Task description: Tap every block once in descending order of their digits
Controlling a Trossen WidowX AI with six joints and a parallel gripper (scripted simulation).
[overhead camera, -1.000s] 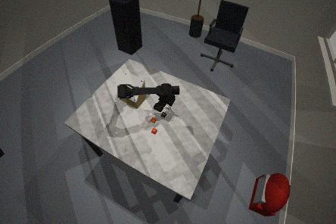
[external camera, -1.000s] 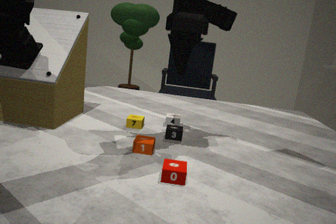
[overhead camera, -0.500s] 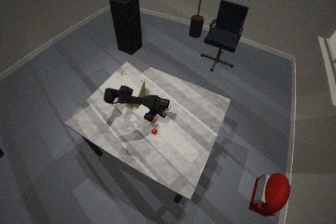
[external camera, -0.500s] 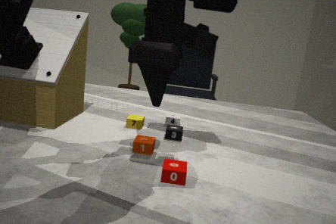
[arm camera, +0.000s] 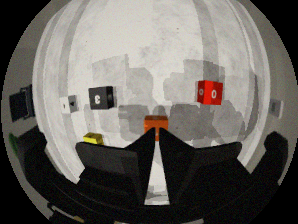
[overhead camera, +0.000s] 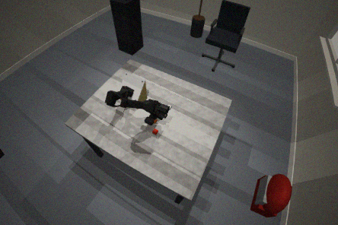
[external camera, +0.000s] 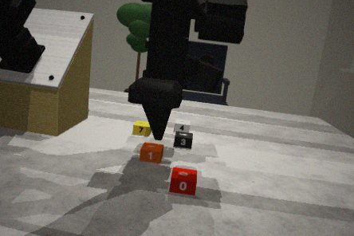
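Right now the orange block is 20 mm below my gripper tip and 10 mm behind it. Round my gripper tip: red block marked 0: 80 mm to the right, 50 mm ahead, 20 mm below; yellow block: 120 mm to the left, 50 mm behind, 20 mm below; black block: 80 mm to the left, 30 mm ahead, 20 mm below.
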